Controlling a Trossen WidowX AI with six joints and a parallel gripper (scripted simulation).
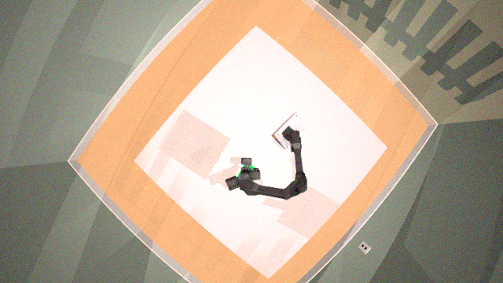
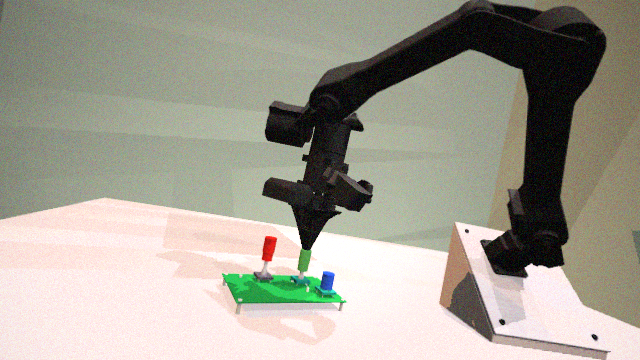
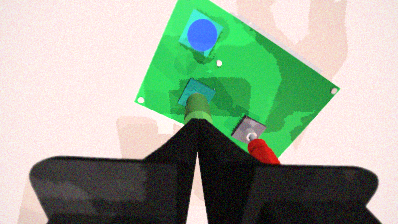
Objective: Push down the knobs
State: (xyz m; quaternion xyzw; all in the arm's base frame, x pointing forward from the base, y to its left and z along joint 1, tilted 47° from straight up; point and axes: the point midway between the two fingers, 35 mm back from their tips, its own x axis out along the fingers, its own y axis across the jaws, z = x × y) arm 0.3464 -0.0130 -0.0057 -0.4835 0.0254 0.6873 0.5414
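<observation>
Right now the green knob is 20 mm below my gripper tip. From my gripper tip the other things lie so: red knob: 60 mm ahead, 10 mm to the left, 10 mm below.
</observation>
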